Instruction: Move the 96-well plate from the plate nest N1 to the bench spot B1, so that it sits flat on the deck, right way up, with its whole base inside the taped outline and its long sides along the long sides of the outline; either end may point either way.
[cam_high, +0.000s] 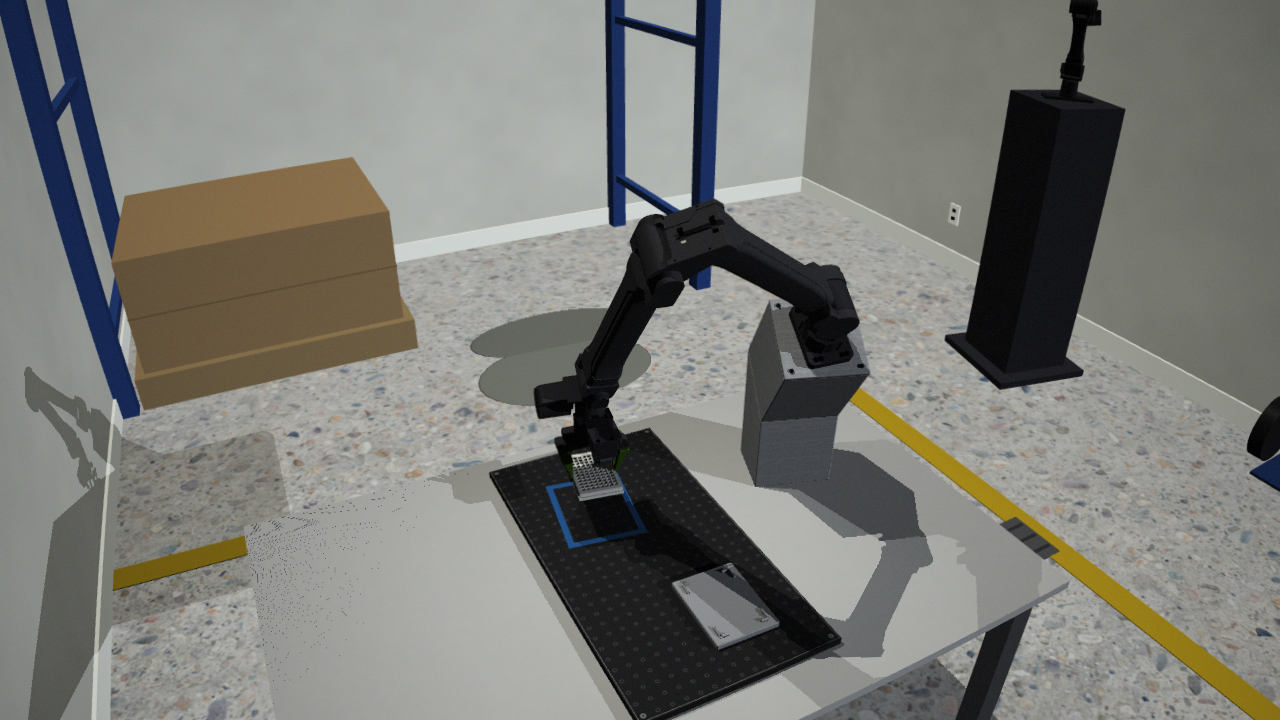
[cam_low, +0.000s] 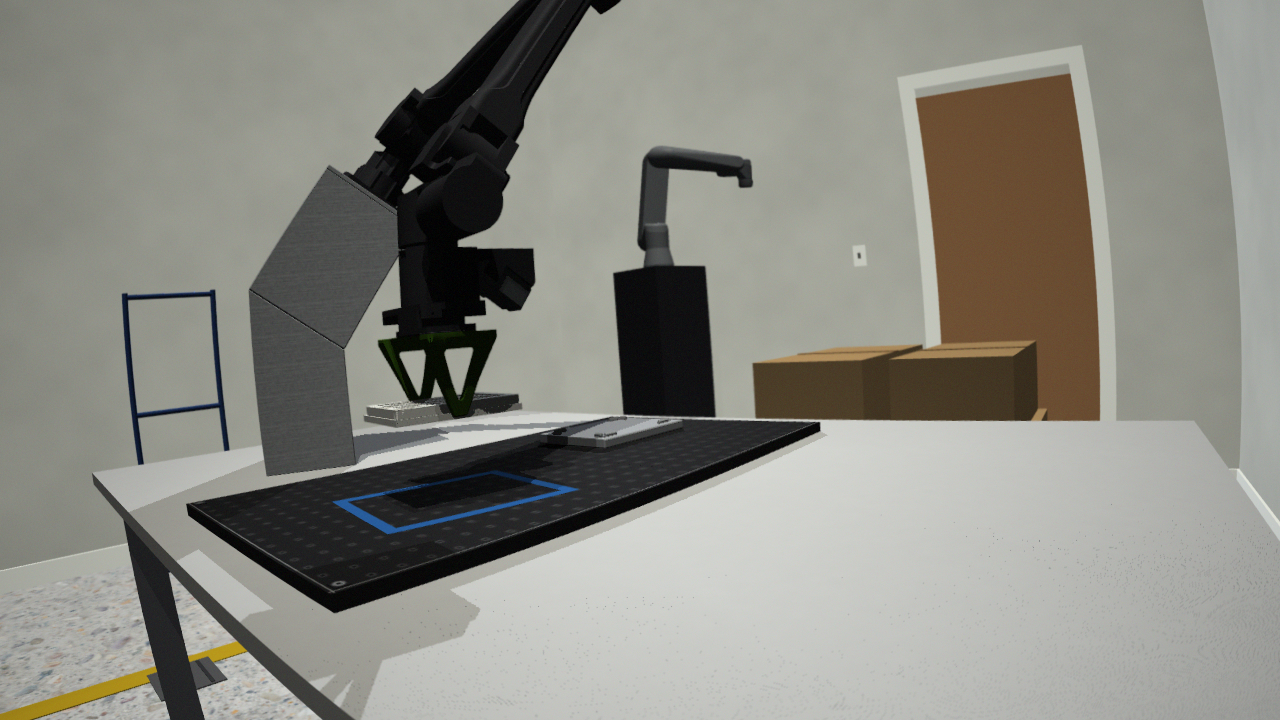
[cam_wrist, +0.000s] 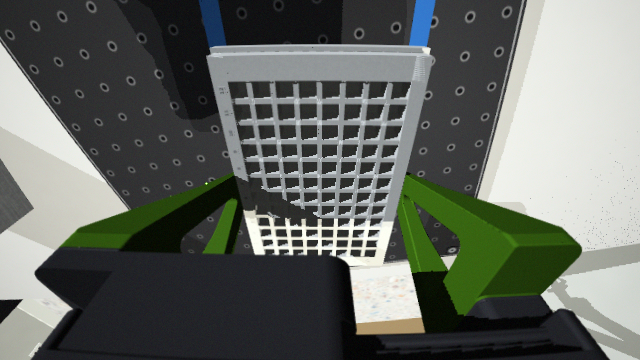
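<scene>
My hand is right at the white 96-well plate. The rest, counted from my hand: grey plate nest N1 (16 cm behind, 32 cm to the left, 8 cm below).
</scene>
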